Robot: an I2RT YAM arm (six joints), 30 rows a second.
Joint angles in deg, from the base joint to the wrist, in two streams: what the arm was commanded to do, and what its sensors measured. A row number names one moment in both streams.
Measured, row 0:
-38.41, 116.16, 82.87, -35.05, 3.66, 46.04
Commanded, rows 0 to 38:
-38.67, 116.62, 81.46, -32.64, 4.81, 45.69
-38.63, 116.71, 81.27, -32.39, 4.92, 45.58
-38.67, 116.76, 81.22, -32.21, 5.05, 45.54
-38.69, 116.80, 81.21, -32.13, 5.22, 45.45
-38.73, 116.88, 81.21, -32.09, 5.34, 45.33
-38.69, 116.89, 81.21, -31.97, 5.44, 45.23
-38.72, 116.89, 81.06, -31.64, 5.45, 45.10
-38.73, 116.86, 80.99, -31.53, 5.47, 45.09
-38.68, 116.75, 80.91, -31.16, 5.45, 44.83
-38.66, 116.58, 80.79, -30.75, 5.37, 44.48
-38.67, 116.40, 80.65, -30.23, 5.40, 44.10
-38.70, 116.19, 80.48, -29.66, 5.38, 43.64
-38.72, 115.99, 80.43, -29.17, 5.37, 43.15
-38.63, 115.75, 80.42, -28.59, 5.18, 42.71
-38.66, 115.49, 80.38, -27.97, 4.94, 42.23
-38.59, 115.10, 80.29, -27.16, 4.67, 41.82
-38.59, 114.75, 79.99, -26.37, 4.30, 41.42
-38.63, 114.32, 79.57, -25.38, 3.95, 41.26
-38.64, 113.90, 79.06, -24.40, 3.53, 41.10
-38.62, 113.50, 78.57, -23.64, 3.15, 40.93
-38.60, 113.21, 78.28, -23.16, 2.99, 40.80
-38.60, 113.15, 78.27, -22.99, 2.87, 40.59
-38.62, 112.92, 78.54, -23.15, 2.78, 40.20
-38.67, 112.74, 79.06, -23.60, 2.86, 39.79
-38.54, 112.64, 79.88, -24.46, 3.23, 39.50
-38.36, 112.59, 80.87, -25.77, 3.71, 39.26
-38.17, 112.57, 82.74, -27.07, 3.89, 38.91
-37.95, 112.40, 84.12, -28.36, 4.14, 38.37
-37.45, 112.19, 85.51, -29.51, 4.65, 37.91
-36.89, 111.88, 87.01, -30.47, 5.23, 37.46
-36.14, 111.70, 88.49, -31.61, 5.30, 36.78
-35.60, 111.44, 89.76, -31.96, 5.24, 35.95
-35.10, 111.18, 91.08, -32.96, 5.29, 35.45
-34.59, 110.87, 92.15, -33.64, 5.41, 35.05
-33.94, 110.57, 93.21, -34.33, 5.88, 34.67
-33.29, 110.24, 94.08, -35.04, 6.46, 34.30
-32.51, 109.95, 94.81, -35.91, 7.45, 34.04
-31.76, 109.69, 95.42, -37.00, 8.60, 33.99
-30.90, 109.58, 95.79, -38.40, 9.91, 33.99
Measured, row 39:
-33.85, 113.40, 91.98, -33.10, 5.19, 36.47
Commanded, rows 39 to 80:
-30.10, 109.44, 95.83, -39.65, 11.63, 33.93
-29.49, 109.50, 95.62, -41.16, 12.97, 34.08
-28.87, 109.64, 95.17, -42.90, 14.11, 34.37
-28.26, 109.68, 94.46, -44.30, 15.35, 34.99
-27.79, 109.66, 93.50, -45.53, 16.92, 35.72
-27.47, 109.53, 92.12, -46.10, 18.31, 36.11
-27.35, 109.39, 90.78, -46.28, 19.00, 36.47
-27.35, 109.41, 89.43, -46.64, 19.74, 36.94
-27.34, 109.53, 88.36, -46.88, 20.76, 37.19
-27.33, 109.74, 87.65, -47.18, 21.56, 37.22
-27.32, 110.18, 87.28, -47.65, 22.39, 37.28
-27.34, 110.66, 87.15, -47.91, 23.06, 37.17
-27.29, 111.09, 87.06, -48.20, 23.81, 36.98
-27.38, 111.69, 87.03, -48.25, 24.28, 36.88
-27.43, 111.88, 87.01, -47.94, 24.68, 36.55
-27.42, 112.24, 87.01, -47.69, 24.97, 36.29
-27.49, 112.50, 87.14, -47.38, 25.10, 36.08
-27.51, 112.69, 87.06, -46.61, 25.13, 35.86
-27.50, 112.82, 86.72, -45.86, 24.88, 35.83
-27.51, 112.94, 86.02, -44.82, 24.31, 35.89
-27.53, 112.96, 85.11, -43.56, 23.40, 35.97
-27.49, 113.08, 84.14, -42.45, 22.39, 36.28
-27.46, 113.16, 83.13, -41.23, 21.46, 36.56
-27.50, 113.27, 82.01, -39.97, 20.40, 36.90
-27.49, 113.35, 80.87, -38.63, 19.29, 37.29
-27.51, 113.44, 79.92, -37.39, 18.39, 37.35
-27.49, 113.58, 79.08, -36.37, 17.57, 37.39
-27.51, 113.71, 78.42, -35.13, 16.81, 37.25
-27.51, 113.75, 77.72, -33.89, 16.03, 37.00
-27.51, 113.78, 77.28, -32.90, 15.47, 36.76
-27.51, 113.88, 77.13, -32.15, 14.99, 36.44
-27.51, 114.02, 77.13, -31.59, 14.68, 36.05
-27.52, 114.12, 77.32, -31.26, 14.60, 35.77
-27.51, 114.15, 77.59, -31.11, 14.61, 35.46
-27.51, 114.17, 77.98, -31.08, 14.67, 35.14
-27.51, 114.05, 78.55, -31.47, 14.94, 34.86
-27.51, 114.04, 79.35, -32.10, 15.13, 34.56
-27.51, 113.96, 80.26, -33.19, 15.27, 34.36
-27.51, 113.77, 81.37, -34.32, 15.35, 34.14
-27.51, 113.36, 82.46, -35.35, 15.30, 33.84
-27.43, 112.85, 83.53, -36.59, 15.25, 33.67
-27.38, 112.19, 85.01, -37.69, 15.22, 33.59
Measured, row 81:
-27.55, 113.34, 79.57, -35.03, 15.90, 35.00
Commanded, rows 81 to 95:
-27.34, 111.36, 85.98, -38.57, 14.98, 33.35
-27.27, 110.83, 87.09, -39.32, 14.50, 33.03
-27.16, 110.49, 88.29, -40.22, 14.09, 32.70
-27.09, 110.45, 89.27, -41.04, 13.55, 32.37
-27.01, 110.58, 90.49, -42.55, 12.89, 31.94
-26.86, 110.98, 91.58, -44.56, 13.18, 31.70
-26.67, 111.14, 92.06, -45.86, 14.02, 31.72
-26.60, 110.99, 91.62, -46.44, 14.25, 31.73
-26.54, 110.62, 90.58, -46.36, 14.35, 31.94
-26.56, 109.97, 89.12, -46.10, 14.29, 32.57
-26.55, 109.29, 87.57, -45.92, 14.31, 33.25
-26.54, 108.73, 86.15, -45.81, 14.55, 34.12
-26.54, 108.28, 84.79, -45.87, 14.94, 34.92
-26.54, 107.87, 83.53, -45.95, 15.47, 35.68
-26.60, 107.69, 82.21, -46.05, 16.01, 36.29
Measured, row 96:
-26.92, 111.24, 86.61, -43.33, 14.20, 33.69
